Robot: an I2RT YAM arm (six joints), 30 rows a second.
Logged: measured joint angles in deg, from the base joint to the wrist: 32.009 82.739 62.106 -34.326 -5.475 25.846; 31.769 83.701 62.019 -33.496 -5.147 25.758; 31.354 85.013 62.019 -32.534 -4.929 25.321; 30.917 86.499 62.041 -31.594 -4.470 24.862; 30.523 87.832 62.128 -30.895 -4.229 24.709; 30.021 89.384 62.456 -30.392 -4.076 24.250; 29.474 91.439 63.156 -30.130 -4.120 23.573; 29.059 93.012 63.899 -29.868 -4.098 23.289
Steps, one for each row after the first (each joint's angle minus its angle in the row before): -0.240 0.962 -0.087 0.830 0.328 -0.088; -0.415 1.312 0.000 0.962 0.218 -0.437; -0.437 1.486 0.022 0.940 0.459 -0.459; -0.394 1.333 0.087 0.699 0.241 -0.153; -0.502 1.552 0.328 0.503 0.153 -0.459; -0.547 2.055 0.700 0.262 -0.044 -0.677; -0.415 1.573 0.743 0.262 0.022 -0.284
